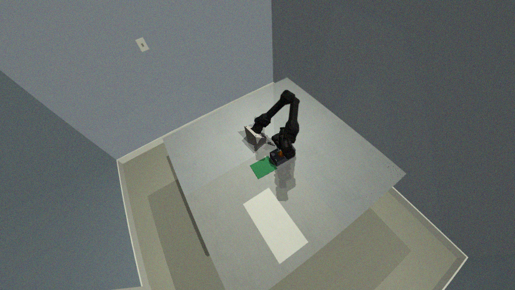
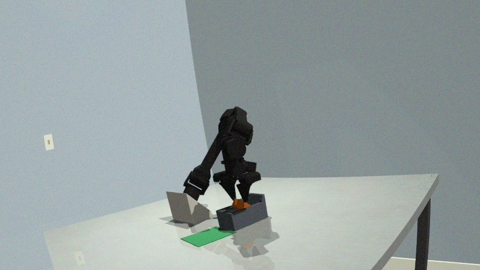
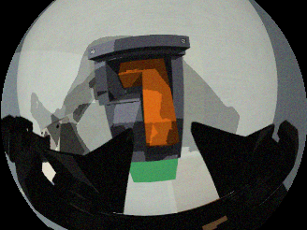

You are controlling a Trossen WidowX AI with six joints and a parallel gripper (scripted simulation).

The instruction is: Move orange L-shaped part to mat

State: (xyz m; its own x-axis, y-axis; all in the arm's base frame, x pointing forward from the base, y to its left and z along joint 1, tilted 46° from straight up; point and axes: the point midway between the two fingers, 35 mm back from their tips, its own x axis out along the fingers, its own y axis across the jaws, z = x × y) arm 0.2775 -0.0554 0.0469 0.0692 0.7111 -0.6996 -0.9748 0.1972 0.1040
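Now: the orange L-shaped part 10 mm behind my gripper tip, 40 mm to the left of it and 50 mm below it. Also, from my gripper tip: green mat 50 mm behind, 140 mm to the right, 100 mm below.
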